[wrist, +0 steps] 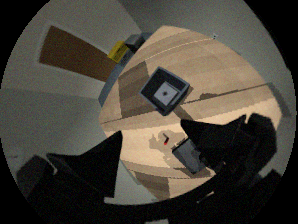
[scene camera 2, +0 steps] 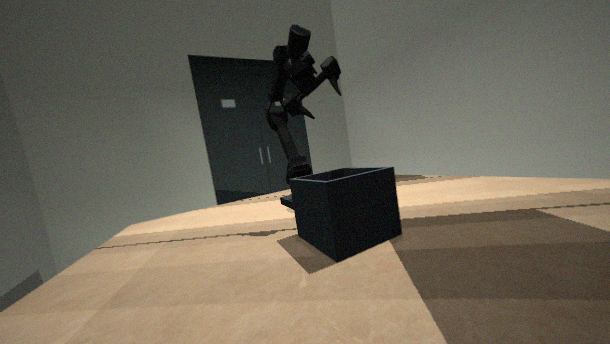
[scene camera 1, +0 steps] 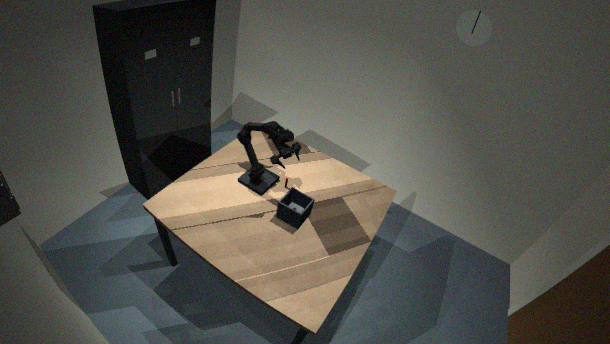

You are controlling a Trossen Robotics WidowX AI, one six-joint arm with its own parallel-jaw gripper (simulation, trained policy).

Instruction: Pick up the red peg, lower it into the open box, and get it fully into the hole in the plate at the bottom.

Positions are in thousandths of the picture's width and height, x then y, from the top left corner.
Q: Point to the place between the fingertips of the gripper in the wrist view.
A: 512, 574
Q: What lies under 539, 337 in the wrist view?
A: A dark box.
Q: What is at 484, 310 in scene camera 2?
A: The gripper.
